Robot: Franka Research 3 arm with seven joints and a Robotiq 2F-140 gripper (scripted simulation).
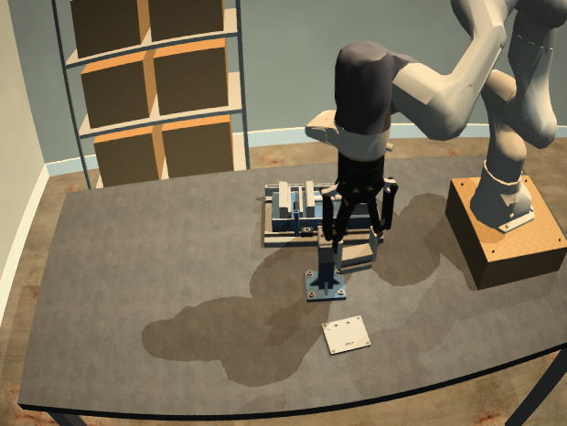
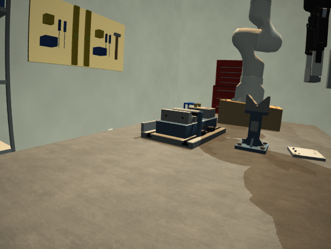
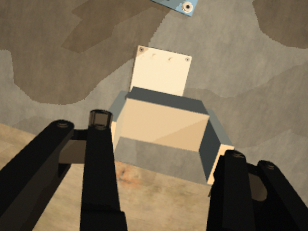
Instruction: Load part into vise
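Right now the part is 1 cm to the left of my hand and 3 cm below it. From my hand the other things lie so: infeed plate (1 cm to the left, 26 cm below); then work stop rod (4 cm ahead, 34 cm to the right, 17 cm below); then cylinder rod (5 cm behind, 37 cm to the right, 18 cm below).
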